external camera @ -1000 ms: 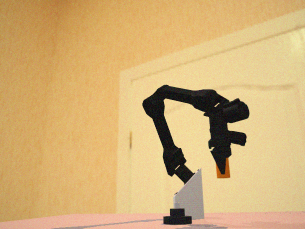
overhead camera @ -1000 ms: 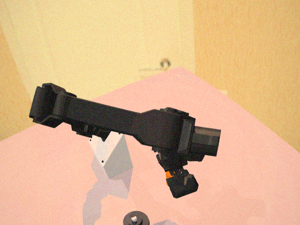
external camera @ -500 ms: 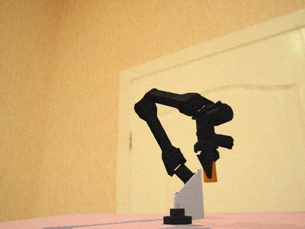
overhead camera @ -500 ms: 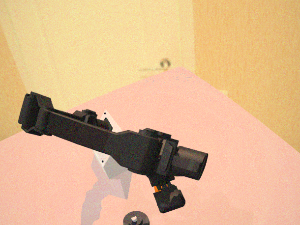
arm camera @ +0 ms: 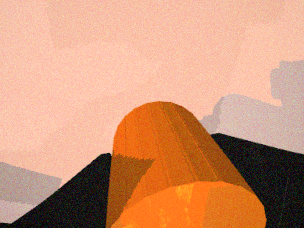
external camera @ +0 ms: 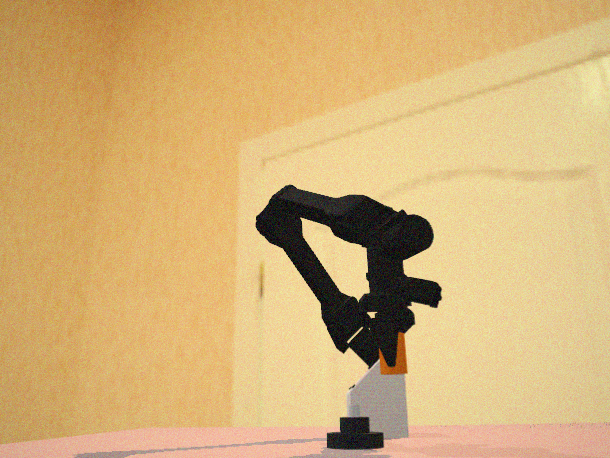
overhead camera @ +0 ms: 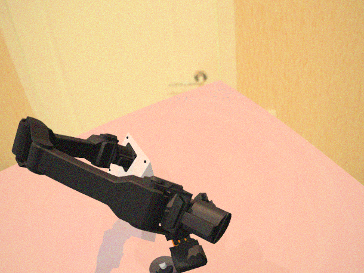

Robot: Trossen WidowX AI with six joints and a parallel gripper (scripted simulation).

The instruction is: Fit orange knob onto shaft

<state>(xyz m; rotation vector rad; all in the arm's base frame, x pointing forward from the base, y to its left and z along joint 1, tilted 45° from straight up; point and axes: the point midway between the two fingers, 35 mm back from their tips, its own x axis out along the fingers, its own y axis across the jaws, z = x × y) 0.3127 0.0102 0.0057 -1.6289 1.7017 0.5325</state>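
Now: gripper tip 8 cm above the round pedestal and 6 cm to the left of it. Round my gripper tip: orange knob (3 cm above).
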